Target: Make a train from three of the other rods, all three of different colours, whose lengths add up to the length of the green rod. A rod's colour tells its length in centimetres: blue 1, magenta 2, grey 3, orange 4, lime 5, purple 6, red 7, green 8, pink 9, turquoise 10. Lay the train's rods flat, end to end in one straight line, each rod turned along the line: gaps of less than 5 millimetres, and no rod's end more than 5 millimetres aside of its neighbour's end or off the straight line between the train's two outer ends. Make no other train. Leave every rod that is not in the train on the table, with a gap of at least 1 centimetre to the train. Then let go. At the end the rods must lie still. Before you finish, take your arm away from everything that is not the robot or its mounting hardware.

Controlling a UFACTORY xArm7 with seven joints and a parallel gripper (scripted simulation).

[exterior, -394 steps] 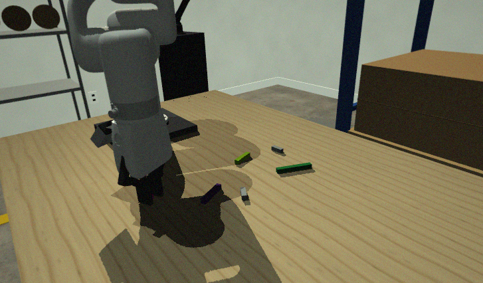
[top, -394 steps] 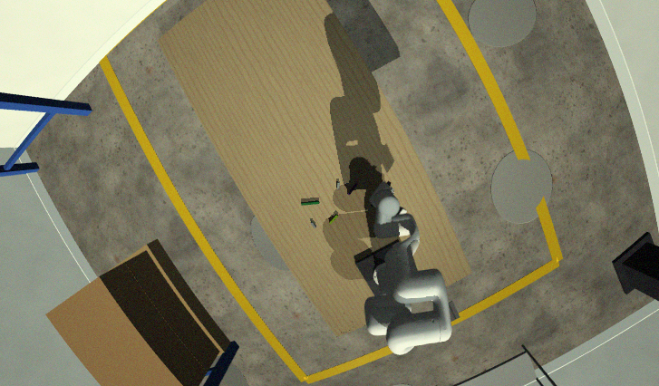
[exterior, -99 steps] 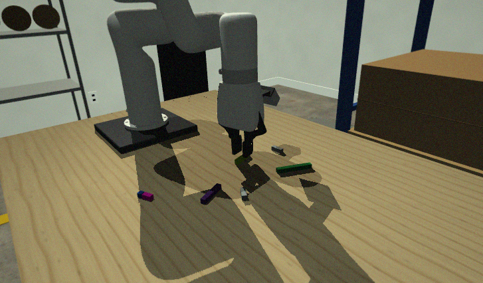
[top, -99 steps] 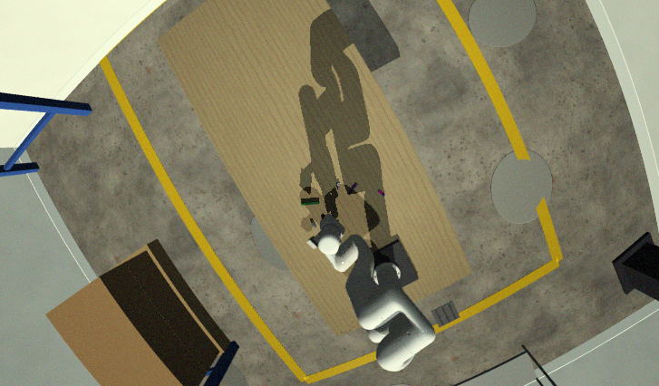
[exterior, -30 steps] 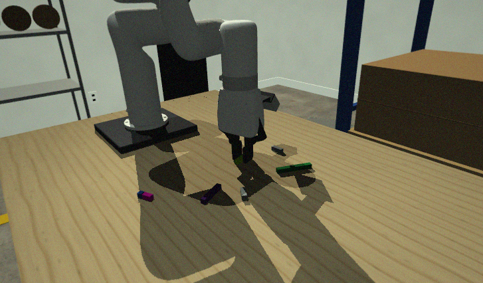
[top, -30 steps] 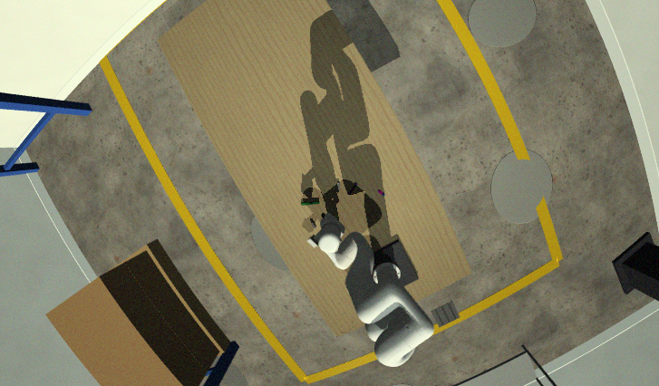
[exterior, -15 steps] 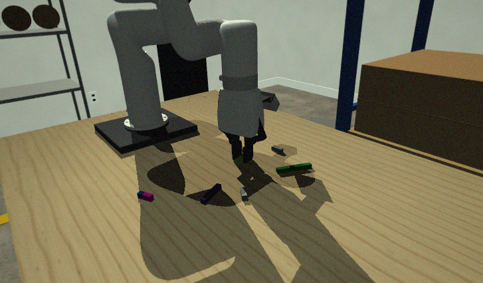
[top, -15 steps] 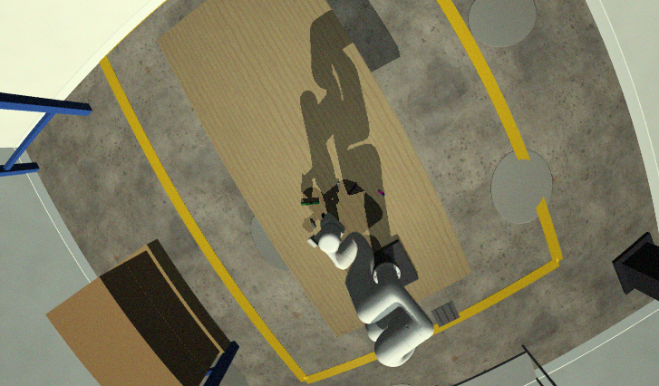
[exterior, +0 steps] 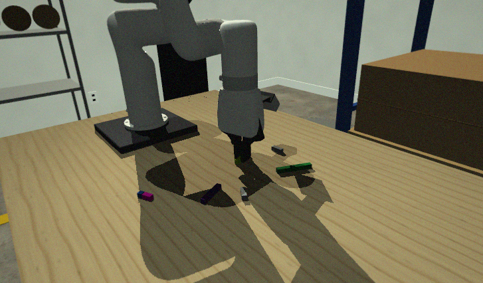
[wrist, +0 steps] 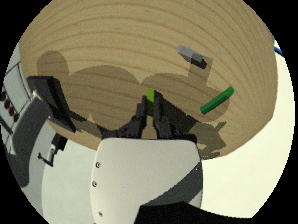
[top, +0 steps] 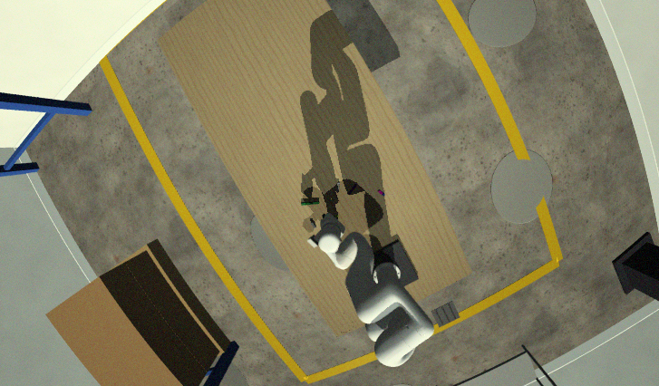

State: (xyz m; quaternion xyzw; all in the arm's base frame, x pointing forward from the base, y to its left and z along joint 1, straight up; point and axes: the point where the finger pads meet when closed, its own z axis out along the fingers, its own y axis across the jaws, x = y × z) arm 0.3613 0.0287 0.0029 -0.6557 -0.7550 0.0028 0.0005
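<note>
The lime rod lies 20 mm below my hand. From my hand the other things lie so: magenta rod (240 mm to the right, 30 mm behind, 20 mm below); then purple rod (150 mm to the right, 60 mm ahead, 20 mm below); then green rod (120 mm ahead, 40 mm to the left, 20 mm below).
</note>
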